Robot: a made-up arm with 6 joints. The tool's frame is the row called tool. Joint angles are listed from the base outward. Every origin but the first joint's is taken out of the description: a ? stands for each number. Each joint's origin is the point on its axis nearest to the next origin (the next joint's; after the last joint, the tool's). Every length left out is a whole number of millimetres.
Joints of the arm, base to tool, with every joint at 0 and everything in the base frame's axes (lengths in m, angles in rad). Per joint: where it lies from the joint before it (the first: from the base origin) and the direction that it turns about. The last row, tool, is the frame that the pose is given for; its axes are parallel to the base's.
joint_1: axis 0 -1 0 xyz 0 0.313 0.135
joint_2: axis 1 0 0 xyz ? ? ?
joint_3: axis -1 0 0 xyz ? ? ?
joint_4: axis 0 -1 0 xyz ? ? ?
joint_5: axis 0 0 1 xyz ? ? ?
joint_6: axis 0 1 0 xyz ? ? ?
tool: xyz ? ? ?
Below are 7 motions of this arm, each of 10 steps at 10 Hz.
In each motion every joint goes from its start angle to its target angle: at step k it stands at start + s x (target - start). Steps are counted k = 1, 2, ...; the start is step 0. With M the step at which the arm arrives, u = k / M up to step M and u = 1 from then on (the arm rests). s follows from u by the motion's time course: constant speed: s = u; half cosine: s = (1 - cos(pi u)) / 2; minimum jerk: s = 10 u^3 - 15 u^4 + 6 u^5.
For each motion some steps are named. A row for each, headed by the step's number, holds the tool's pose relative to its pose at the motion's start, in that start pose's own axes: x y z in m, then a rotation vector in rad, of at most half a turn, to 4 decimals.
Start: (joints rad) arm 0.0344 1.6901 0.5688 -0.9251 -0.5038 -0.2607
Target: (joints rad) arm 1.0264 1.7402 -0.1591 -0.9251 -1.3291 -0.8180
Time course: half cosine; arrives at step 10
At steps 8, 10:
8: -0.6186 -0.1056 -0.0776 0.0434 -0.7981 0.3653
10: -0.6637 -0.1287 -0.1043 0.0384 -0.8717 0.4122

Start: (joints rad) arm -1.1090 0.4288 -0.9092 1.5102 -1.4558 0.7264
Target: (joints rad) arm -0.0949 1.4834 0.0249 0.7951 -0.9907 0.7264
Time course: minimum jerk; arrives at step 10
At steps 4, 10:
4: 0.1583 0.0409 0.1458 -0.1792 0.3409 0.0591
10: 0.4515 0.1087 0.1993 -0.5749 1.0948 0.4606

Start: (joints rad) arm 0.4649 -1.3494 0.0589 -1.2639 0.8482 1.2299
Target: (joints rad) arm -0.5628 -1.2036 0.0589 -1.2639 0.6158 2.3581
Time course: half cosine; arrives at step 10
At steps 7, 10:
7: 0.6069 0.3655 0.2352 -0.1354 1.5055 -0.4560
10: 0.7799 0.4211 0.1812 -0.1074 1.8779 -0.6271

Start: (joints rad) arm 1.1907 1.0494 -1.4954 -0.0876 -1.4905 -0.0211
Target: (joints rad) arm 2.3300 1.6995 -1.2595 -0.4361 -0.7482 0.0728
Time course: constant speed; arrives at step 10
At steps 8, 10:
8: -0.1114 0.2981 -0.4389 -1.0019 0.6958 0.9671
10: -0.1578 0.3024 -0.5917 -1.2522 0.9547 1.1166

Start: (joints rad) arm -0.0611 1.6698 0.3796 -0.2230 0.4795 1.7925
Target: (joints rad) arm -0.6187 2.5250 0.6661 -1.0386 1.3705 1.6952
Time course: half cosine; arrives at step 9
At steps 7, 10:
7: 0.0804 -0.6913 0.1694 -0.7430 -0.1604 0.8866
10: 0.1321 -0.7720 0.1757 -0.8474 -0.2636 0.9902

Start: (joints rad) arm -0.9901 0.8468 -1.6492 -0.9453 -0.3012 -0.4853
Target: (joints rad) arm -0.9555 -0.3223 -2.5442 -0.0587 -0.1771 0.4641
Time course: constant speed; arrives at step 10
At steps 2, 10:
2: -0.1043 0.0275 0.0492 0.0052 0.0140 -0.0171
10: -0.5520 0.1926 -0.0526 -0.0481 0.0563 0.0023

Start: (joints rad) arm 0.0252 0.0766 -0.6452 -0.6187 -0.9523 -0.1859
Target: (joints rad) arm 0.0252 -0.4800 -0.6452 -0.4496 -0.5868 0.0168
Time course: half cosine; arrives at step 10
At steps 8, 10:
8: -0.2407 0.0966 -0.1289 -0.1903 -0.2276 0.0828
10: -0.2629 0.1086 -0.1514 -0.2208 -0.2489 0.0925

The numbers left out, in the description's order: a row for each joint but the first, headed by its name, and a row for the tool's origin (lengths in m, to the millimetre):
joint_2: 0.099 0 0.077
joint_3: 0 -0.168 -0.058
joint_4: 0 0.282 -0.118
joint_5: 0.078 0 0.657
joint_6: -0.032 0.196 0
tool: -0.107 0 0.081

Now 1 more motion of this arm.
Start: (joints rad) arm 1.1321 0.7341 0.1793 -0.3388 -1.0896 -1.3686
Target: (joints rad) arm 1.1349 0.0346 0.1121 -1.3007 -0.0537 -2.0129
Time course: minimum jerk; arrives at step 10
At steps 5, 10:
5: -0.2166 0.1724 -0.1124 0.3088 -0.1878 0.5469
10: -0.3838 0.2182 -0.3386 0.5590 -0.0557 0.8050

